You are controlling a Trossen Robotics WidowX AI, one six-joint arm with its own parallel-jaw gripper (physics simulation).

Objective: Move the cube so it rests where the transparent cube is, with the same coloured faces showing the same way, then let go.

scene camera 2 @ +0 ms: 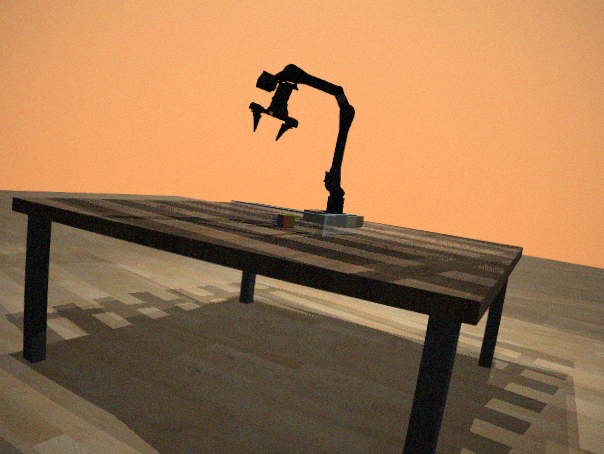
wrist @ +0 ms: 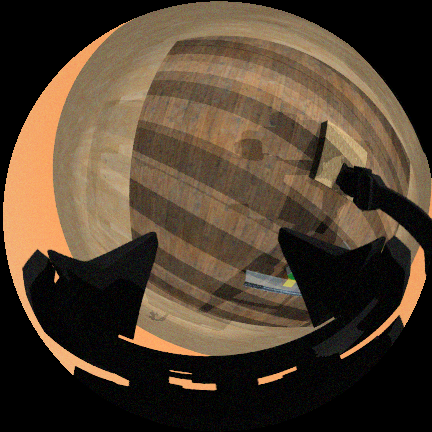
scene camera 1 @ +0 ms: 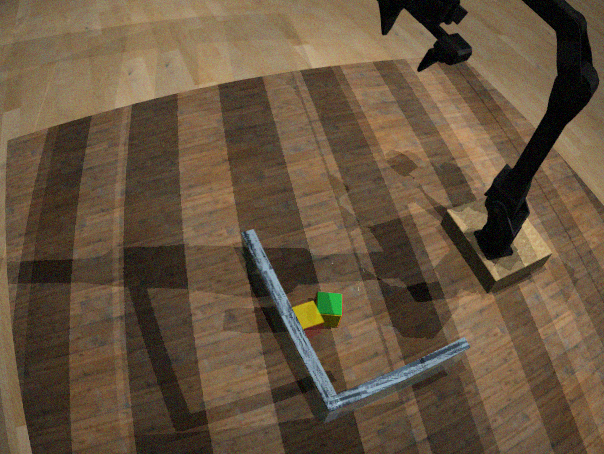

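Pixels of known places: gripper, fingertip midpoint: (scene camera 2: 264,136) (wrist: 218,236) (scene camera 1: 401,52); arm's base at its link origin: (scene camera 2: 334,213) (wrist: 346,178) (scene camera 1: 493,243).
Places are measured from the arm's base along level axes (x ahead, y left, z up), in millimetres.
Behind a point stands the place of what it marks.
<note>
The solid cube (scene camera 1: 330,303) {x 334, y 50, z -2 mm} (wrist: 291,276) {x 345, y 46, z -2 mm} has a green top, with a yellow side towards scene camera 1 and a thin red edge at its right. The transparent cube (scene camera 1: 307,315) {x 373, y 63, z -2 mm} (wrist: 289,283) {x 377, y 65, z -2 mm} has a yellow top and a reddish side; it is right beside the solid cube, between it and the long wall. In scene camera 2 the two cubes overlap as a small red and greenish patch, and I cannot separate them. My gripper (scene camera 1: 402,51) {x 153, y -246, z 247 mm} (scene camera 2: 266,135) {x 153, y -246, z 247 mm} (wrist: 218,236) {x 153, y -246, z 247 mm} is open and empty, high above the table and far from the cubes. In the wrist view its right finger partly hides the cubes.
A low blue-grey wall (scene camera 1: 272,282) {x 414, y 9, z 18 mm} (wrist: 257,279) {x 413, y -50, z -6 mm} runs close behind the transparent cube and meets a second wall (scene camera 1: 410,372) {x 261, y 198, z 18 mm} at a corner. The arm's base block (scene camera 1: 535,250) {x -92, y 35, z 0 mm} (wrist: 327,172) {x 26, y -66, z 0 mm} stands on the striped table (scene camera 1: 210,200) {x 474, y -220, z -42 mm} (scene camera 2: 200,245) {x 825, y 225, z -51 mm} (wrist: 200,155) {x 146, y -371, z -42 mm}.
</note>
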